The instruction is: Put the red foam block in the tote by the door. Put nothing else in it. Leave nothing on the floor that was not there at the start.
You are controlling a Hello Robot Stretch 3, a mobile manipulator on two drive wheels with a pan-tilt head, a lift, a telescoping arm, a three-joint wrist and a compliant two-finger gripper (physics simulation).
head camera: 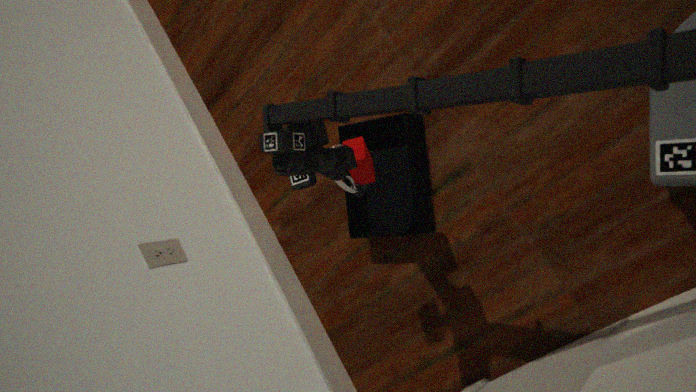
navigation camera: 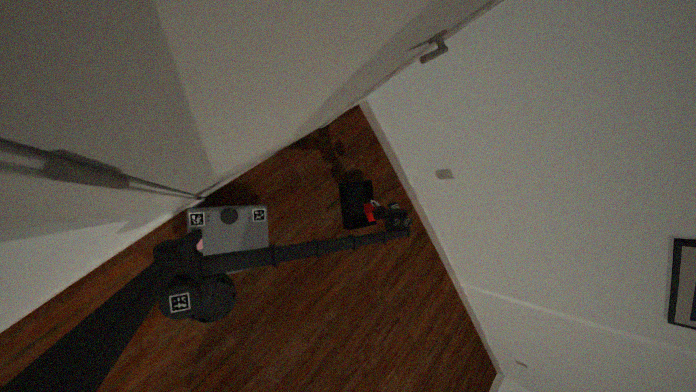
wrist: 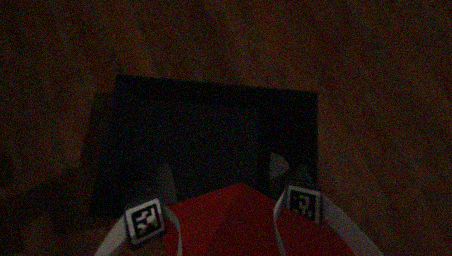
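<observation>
The red foam block is between the fingers of my gripper, which is shut on it. In the head view the block overlaps the wall-side edge of the black tote. It is held up over that side of the tote; its exact height cannot be told. The part of the tote's inside that shows is dark, and no object can be made out in it. The near side of the tote is hidden behind the block and fingers in the wrist view.
A white wall with a baseboard runs close behind the wrist. An outlet is on it. A lever handle shows above the corner. My arm reaches out from the grey base past the tote.
</observation>
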